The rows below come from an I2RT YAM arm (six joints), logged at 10 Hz.
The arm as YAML. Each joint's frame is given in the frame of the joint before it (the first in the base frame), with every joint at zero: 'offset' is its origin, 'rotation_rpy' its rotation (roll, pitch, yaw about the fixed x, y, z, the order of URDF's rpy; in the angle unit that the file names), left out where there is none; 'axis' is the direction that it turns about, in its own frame. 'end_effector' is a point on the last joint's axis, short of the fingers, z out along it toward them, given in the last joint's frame.
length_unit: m
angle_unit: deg
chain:
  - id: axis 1
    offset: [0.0, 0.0, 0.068]
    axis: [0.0, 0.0, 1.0]
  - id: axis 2
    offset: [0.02, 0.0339, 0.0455]
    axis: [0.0, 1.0, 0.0]
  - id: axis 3
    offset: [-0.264, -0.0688, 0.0]
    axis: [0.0, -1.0, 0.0]
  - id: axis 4
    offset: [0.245, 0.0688, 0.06]
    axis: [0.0, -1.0, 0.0]
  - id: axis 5
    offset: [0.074, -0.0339, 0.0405]
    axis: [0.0, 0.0, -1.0]
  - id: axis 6
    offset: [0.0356, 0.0, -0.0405]
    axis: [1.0, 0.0, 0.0]
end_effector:
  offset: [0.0, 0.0, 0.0]
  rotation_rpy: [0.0, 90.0, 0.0]
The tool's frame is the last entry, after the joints.
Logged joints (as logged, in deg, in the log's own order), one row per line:
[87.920 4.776 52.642 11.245 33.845 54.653]
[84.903 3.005 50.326 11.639 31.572 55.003]
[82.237 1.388 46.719 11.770 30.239 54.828]
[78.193 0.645 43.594 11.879 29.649 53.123]
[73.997 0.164 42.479 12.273 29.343 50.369]
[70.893 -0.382 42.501 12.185 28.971 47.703]
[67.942 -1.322 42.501 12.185 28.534 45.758]
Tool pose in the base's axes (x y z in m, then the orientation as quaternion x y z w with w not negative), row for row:
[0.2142 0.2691 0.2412 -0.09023 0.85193 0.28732 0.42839]
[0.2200 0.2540 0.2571 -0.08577 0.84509 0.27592 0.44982]
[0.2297 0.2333 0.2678 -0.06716 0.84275 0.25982 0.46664]
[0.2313 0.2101 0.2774 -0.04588 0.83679 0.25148 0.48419]
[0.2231 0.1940 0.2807 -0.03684 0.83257 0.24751 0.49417]
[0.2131 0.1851 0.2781 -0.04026 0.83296 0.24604 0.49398]
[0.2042 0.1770 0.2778 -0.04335 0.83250 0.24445 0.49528]
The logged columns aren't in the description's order. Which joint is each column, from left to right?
Columns, left to right: axis 2, axis 4, axis 1, axis 5, axis 6, axis 3.
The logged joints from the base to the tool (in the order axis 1, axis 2, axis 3, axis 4, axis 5, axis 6), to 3 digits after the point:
[52.642 87.920 54.653 4.776 11.245 33.845]
[50.326 84.903 55.003 3.005 11.639 31.572]
[46.719 82.237 54.828 1.388 11.770 30.239]
[43.594 78.193 53.123 0.645 11.879 29.649]
[42.479 73.997 50.369 0.164 12.273 29.343]
[42.501 70.893 47.703 -0.382 12.185 28.971]
[42.501 67.942 45.758 -1.322 12.185 28.534]

